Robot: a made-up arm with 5 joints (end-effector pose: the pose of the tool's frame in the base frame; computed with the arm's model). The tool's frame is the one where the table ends.
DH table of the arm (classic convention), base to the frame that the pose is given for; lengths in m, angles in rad. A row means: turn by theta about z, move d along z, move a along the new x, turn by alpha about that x. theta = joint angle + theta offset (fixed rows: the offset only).
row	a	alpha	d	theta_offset
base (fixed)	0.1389	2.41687	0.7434	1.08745
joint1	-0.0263	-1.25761	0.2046	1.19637
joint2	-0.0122	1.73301	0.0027	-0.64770
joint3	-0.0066	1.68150	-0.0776	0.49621
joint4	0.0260	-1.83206	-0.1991	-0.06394
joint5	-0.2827	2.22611	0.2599	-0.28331
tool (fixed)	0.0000	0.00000	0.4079	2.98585
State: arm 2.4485 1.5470 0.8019 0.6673 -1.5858
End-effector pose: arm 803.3 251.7 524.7 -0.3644 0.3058 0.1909 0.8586
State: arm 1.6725 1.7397 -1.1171 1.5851 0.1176
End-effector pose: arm 181.4 470.2 469.2 0.1180 0.3908 0.7184 0.5633
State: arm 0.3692 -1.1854 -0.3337 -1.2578 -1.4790
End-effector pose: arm -281.3 -270.6 551.2 0.2728 -0.4279 -0.7516 0.4213
Working (the frame after each row of the table, in the pose's form):
after base (fixed): 64.6 123.0 743.4 0.8002 0.4837 0.1834 0.3034
after joint1: 167.2 69.0 572.8 0.6843 -0.3814 0.1479 0.6037
after joint2: 160.3 65.6 582.7 -0.8350 0.0951 0.4888 0.2341
after joint3: 217.3 28.5 620.6 -0.4056 0.4856 0.2164 0.7435
after joint4: 129.3 -148.4 585.1 0.9475 -0.3083 0.0673 0.0521
after joint5: 33.1 -439.2 353.4 -0.4478 -0.2387 0.4785 0.7166

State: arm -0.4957 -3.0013 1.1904 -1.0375 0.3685
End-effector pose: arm 10.0 51.7 727.8 -0.1282 -0.8100 0.2680 0.5057
Working (the frame after each row of the table, in the pose's form):
after base (fixed): 64.6 123.0 743.4 0.8002 0.4837 0.1834 0.3034
after joint1: 164.1 48.1 579.0 0.6115 -0.0172 0.3292 0.7193
after joint2: 176.4 50.3 579.1 0.0167 -0.2075 -0.9587 0.1937
after joint3: 182.0 25.1 505.6 0.5336 -0.4676 -0.2166 0.6706
after joint4: 363.2 110.2 490.3 0.0625 0.3522 -0.4207 0.8337
after joint5: 372.1 175.9 868.5 0.7975 -0.1909 -0.4833 0.3065

